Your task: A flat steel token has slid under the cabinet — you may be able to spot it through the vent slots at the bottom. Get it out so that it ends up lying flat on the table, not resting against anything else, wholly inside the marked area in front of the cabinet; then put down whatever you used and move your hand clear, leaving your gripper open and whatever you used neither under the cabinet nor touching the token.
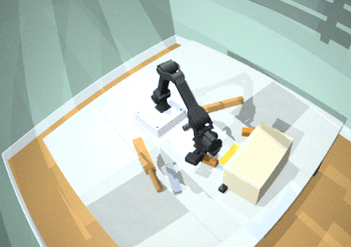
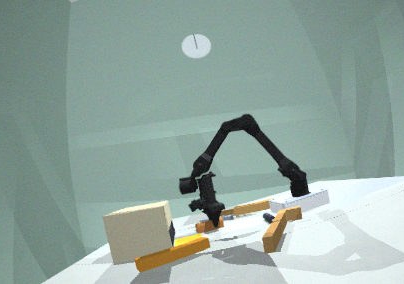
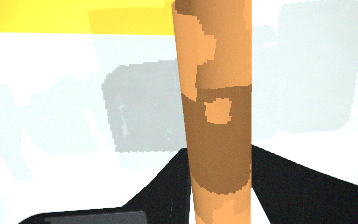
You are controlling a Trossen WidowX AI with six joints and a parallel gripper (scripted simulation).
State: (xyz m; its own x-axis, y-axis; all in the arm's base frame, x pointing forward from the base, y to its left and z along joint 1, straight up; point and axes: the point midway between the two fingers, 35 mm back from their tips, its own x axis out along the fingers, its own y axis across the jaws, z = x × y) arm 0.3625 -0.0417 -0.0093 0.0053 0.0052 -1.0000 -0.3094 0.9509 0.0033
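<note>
Right now the grey flat bar is 170 mm to the right of my gripper tip. Also, from my gripper tip: orange paddle (120 mm behind, 220 mm to the right, 10 mm above); then orange bar (100 mm ahead, 310 mm to the left, 10 mm above).
</note>
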